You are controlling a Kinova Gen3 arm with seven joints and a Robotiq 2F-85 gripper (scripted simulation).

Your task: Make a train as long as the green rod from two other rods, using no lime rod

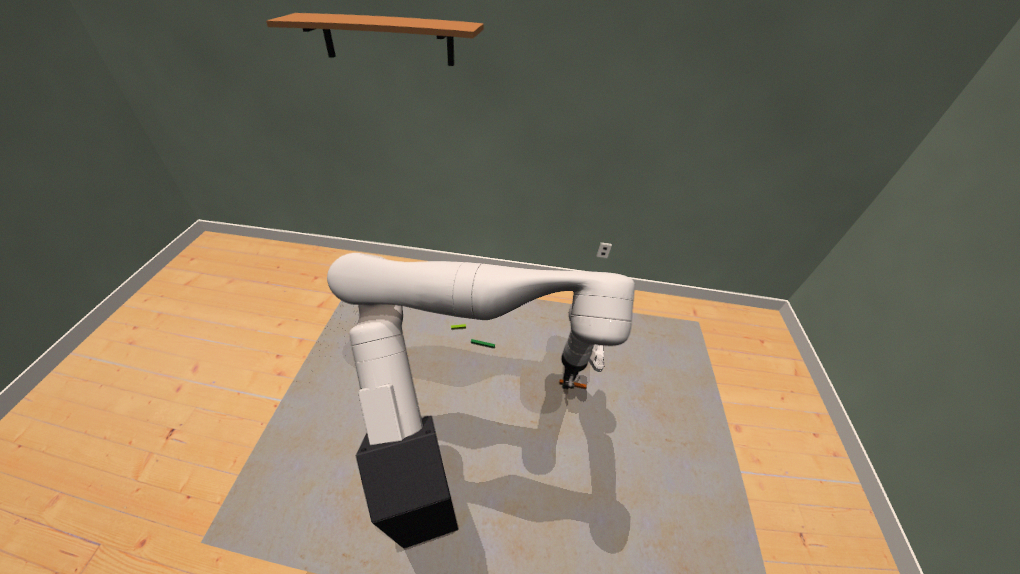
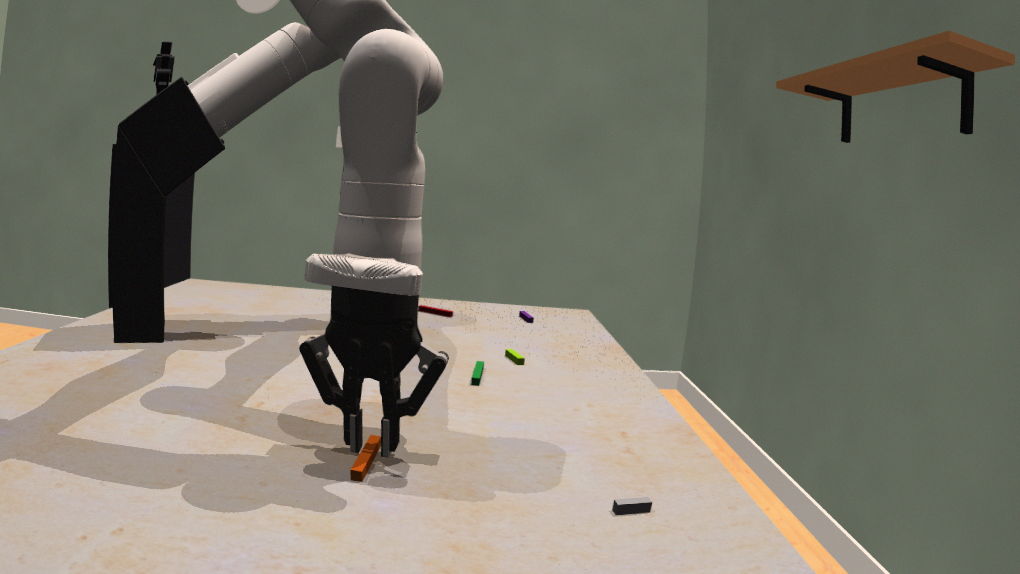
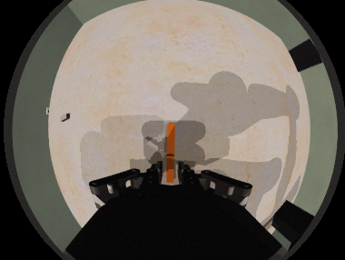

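Right now the orange rod is 4 cm to the right of my hand and 2 cm below it. Also, from my hand: green rod: 5 cm ahead, 29 cm to the left, 2 cm below; lime rod: 8 cm ahead, 39 cm to the left, 2 cm below; grey rod: 23 cm ahead, 5 cm to the right, 2 cm below.
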